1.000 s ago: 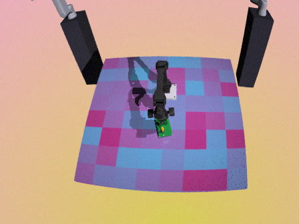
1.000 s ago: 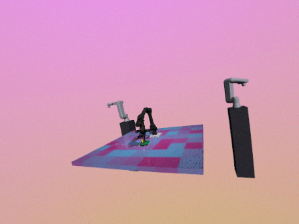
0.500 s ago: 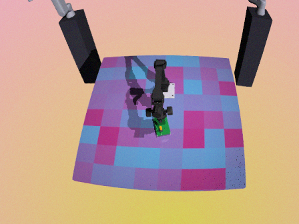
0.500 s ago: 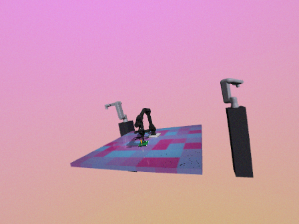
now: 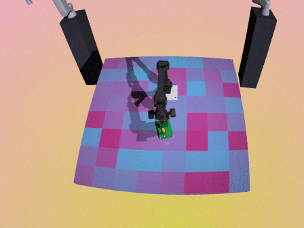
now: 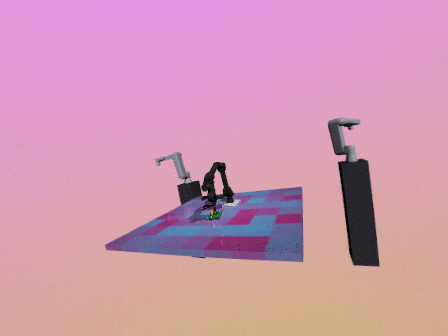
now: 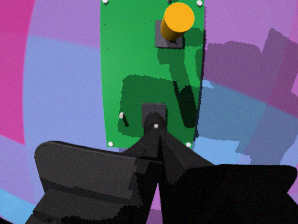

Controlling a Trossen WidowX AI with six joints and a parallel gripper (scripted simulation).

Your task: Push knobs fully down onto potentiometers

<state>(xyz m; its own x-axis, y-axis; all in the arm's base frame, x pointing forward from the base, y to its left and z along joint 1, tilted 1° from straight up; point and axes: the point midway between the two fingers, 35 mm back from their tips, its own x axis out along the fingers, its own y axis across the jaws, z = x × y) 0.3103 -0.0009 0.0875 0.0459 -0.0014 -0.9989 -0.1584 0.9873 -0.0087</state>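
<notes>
The black knob lies 10 mm below my gripper tip. Round my gripper tip: orange knob (80 mm ahead, 10 mm to the left, 10 mm below).
</notes>
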